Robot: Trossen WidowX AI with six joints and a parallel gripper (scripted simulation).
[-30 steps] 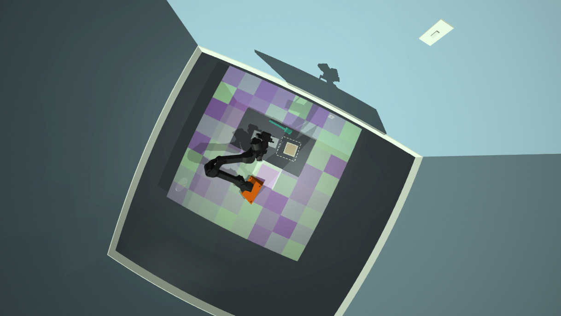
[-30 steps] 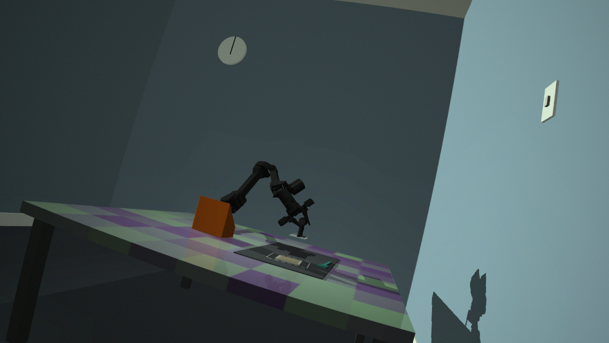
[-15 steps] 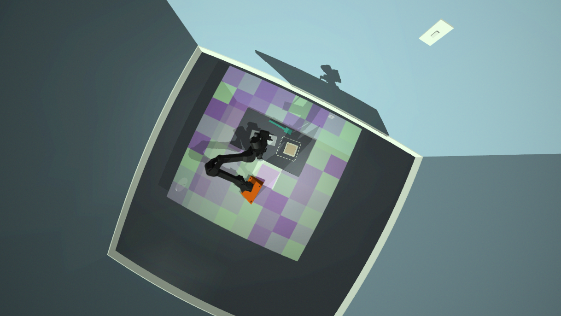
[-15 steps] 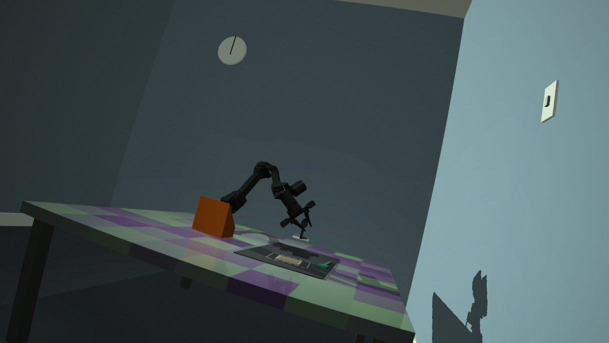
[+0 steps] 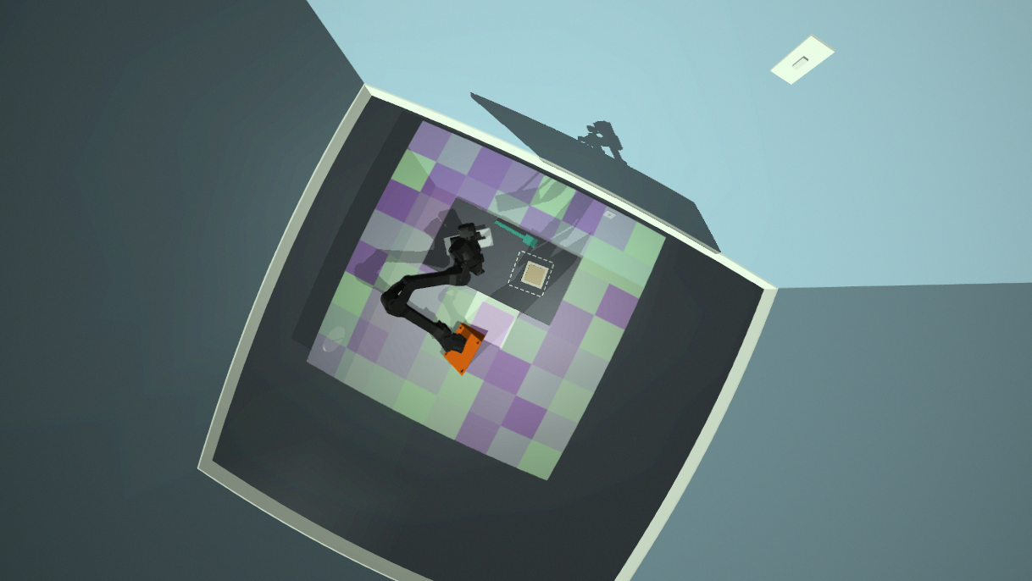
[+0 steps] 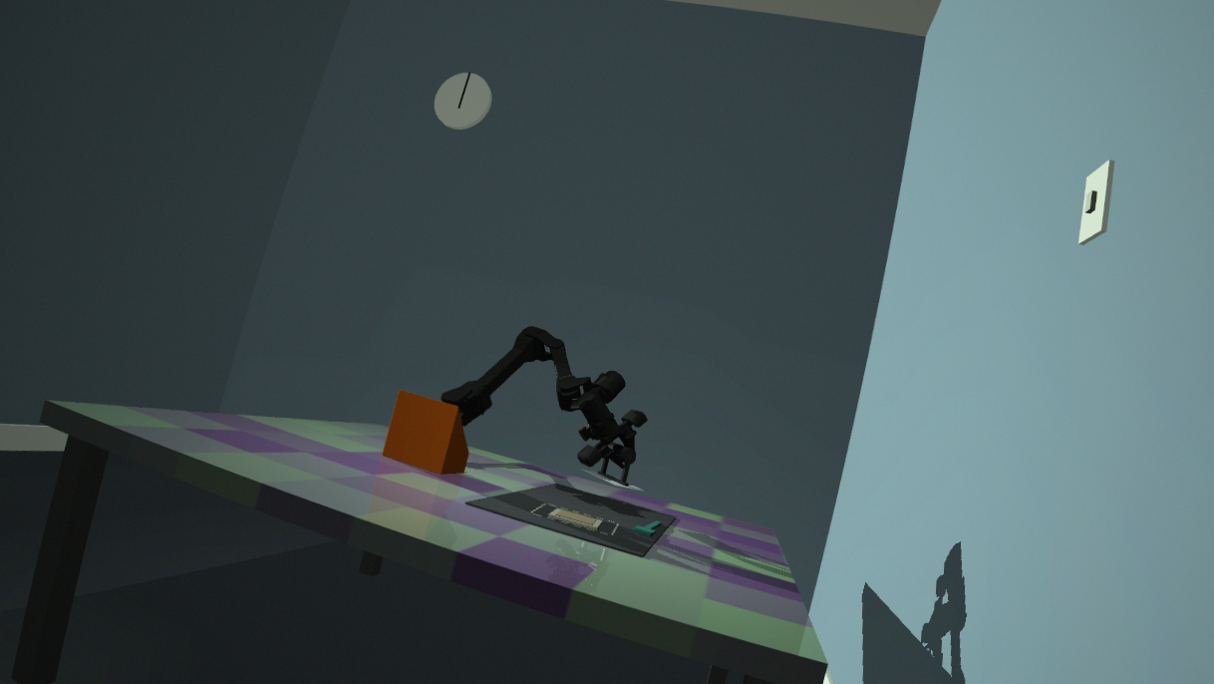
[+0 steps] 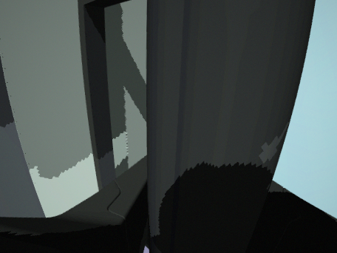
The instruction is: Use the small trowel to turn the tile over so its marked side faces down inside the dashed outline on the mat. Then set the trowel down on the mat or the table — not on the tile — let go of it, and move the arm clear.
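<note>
My gripper tip is now 20 mm past the trowel, 20 mm to the left of it and 10 mm above it. From my gripper tip the other things lie so: cream tile (60 mm behind, 310 mm to the right, 110 mm below); then teal tool (80 mm ahead, 190 mm to the right, 110 mm below).
</note>
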